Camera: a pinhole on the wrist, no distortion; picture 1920 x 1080 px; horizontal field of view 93.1 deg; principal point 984.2 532.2 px. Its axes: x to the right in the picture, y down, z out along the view. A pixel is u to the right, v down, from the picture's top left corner.
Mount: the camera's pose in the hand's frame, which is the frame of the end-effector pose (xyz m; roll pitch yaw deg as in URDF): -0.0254 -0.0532 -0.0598 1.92 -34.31 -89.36
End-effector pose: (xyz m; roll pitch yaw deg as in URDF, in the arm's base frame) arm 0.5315 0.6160 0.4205 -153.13 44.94 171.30
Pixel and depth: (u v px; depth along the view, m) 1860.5 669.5 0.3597
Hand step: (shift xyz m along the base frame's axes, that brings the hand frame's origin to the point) 0.1673 -0.3462 -0.2433
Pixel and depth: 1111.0 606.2 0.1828
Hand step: 0.0841 -0.0350 -0.0638
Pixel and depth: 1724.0 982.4 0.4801
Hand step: 0.1305 -0.3663 -0.4630
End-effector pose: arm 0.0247 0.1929 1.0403 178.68 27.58 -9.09
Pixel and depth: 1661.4 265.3 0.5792
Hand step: -0.4771 0.1506 -0.4846
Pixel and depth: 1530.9 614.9 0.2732
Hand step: -0.1230 0.0484 -0.2256
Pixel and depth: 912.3 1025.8 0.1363
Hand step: 0.0101 -0.0378 -0.0623
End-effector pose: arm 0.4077 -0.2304 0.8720 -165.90 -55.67 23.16
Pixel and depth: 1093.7 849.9 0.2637
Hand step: 0.1842 0.0503 -0.0608
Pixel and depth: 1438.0 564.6 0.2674
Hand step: 0.1312 0.1321 -0.1485
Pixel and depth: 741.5 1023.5 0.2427
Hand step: 0.1982 -0.0353 0.0005
